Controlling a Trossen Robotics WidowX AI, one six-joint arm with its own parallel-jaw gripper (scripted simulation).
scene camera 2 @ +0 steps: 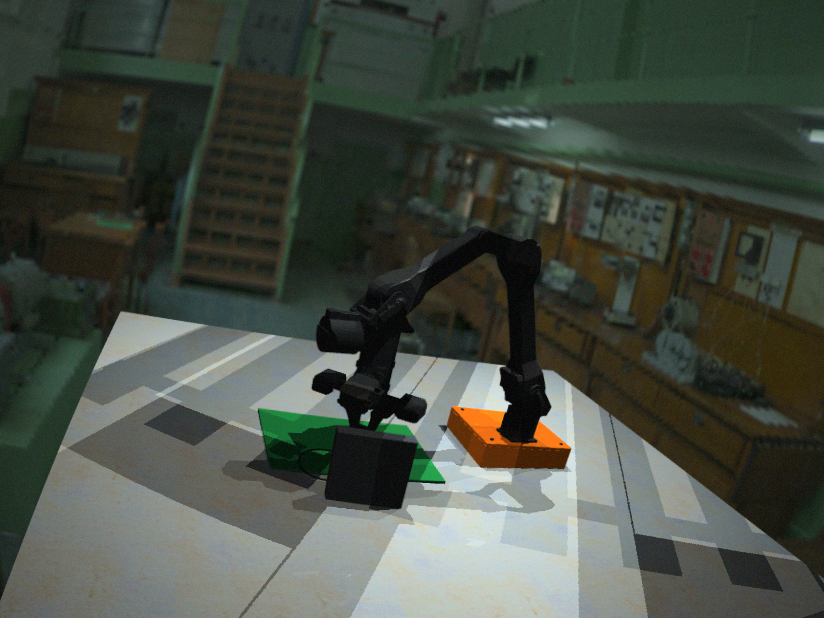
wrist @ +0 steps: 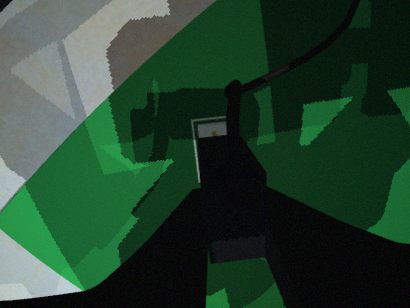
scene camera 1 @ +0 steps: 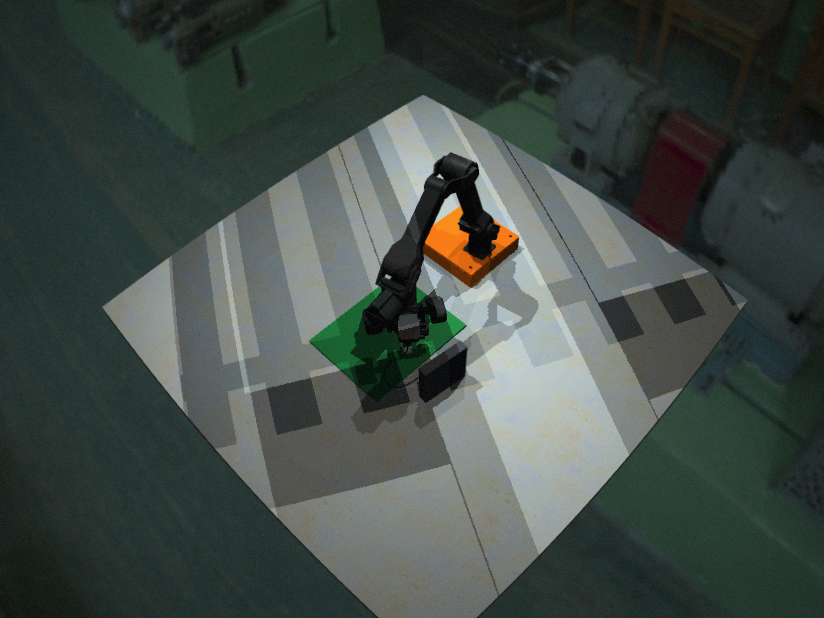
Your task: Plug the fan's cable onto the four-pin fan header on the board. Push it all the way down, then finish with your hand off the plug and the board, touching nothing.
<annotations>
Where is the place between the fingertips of my gripper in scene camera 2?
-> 359, 440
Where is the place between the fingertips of my gripper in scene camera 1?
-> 405, 336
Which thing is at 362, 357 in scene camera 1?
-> A green board.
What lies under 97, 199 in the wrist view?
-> A green board.
</annotations>
